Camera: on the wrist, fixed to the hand. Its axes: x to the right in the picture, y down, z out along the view.
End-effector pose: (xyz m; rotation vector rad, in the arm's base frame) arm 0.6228 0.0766 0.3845 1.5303 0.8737 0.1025
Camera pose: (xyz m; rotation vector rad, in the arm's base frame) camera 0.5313 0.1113 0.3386 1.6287 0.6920 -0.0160
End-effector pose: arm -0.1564 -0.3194 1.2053 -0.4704 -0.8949 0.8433
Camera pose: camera -0.0729 -0.3880 1.2071 -0.3580 -0.9993 0.9985
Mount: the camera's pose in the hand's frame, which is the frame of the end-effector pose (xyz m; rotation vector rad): -0.0251 -0.0788 -0.0696 0.0891 -0.1735 0.0737
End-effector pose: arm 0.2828 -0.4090 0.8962 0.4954 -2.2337 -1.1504
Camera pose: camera 0.3515 -0.4819 0.8555 0.3570 -2.4393 -1.0965
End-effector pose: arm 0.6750 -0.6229 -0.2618 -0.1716 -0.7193 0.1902
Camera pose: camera 0.7119 -0.7113 -0.3119 -0.0973 -0.8760 0.3097
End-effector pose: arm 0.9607 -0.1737 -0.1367 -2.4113 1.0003 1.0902
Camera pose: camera 1.0417 -0.1429 -0.0721 -2.1834 1.0624 1.2291
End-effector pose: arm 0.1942 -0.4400 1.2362 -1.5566 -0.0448 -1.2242
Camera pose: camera 0.0901 -0.4466 1.2644 -1.5692 -0.1514 -1.0143
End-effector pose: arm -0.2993 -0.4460 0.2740 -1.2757 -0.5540 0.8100
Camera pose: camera -0.2446 -0.5150 0.3367 -1.1561 -0.6052 1.0028
